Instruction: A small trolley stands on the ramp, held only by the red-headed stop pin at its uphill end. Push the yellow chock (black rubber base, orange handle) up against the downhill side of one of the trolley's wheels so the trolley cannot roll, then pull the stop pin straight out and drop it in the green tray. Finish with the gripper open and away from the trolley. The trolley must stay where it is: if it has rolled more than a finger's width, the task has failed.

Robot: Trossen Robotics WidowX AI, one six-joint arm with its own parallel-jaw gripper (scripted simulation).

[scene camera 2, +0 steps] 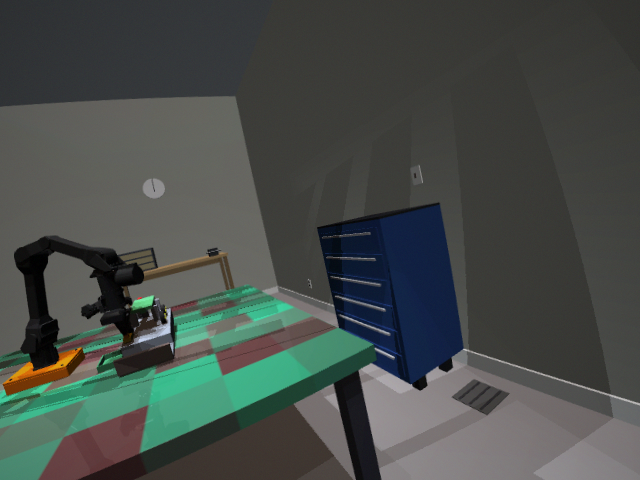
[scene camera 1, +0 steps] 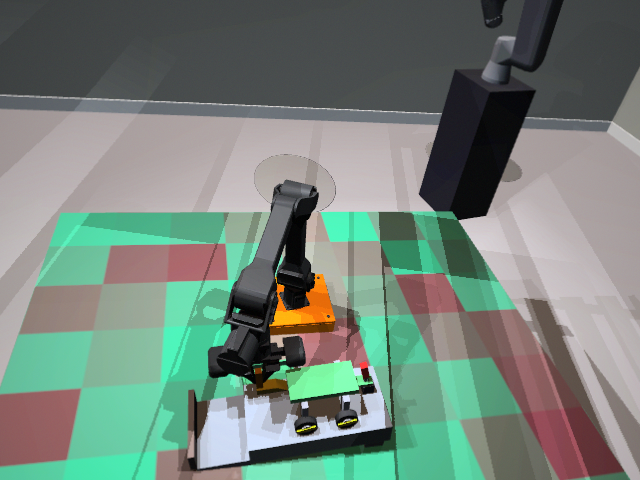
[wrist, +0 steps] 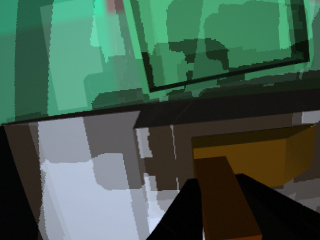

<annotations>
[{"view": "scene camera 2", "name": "gripper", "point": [125,334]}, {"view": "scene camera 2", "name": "trolley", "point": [140,306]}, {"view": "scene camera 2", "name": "grey ramp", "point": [149,334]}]
</annotations>
